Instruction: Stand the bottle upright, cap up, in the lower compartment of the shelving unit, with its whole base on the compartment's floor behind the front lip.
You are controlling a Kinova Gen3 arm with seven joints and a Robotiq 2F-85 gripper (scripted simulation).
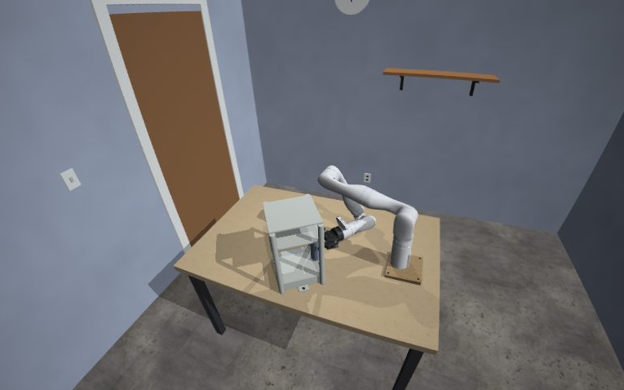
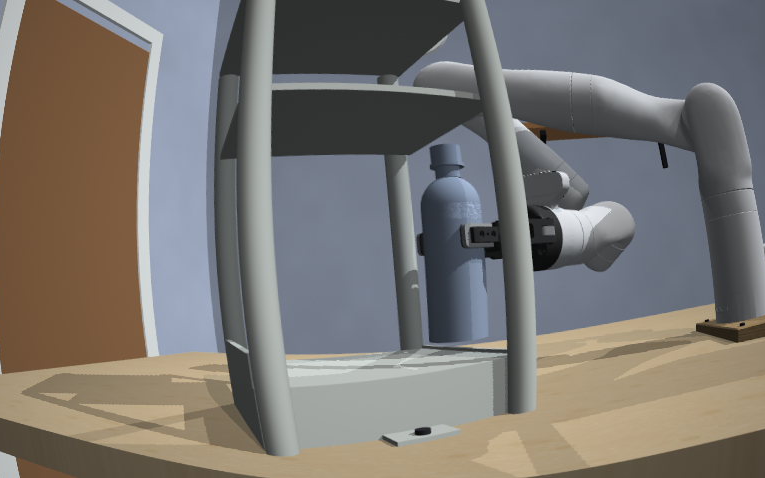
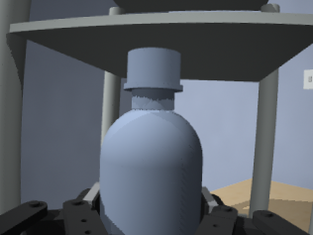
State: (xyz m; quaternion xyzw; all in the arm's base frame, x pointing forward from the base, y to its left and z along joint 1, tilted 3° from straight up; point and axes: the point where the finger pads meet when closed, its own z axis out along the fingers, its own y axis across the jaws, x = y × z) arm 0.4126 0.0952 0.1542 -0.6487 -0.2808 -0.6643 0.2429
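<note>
My hand is 90 mm short of the grey shelving unit, 60 mm to the right of it and 30 mm below it. From my hand the other things lie so: blue-grey bottle: 20 mm above.
</note>
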